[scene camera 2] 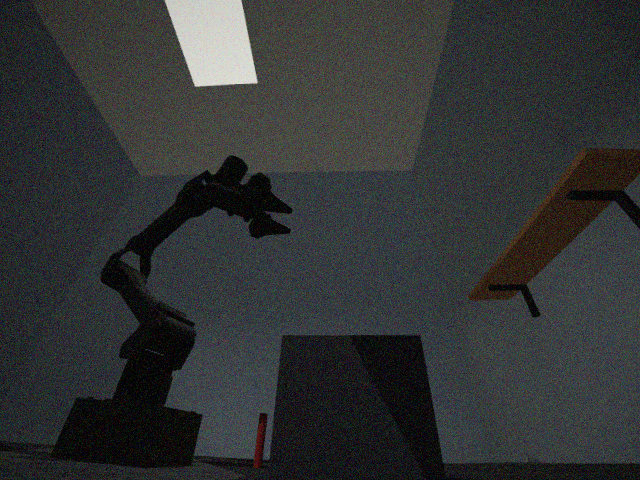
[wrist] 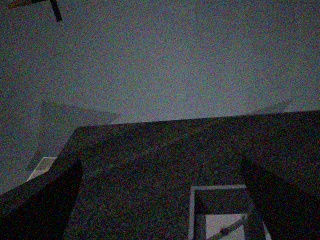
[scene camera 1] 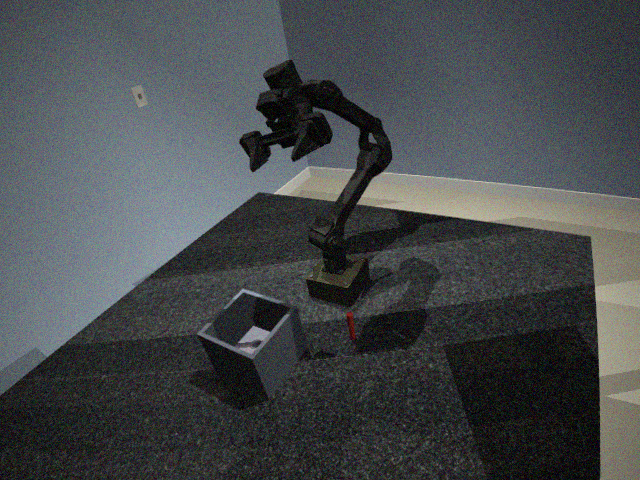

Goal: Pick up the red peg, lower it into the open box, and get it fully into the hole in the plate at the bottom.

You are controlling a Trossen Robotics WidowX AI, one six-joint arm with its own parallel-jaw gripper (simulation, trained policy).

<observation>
In view: the gripper [scene camera 1: 271,165] and a grey box [scene camera 2: 341,399].
The gripper also shows in scene camera 2 [scene camera 2: 291,222] and in the wrist view [wrist: 163,165].
</observation>
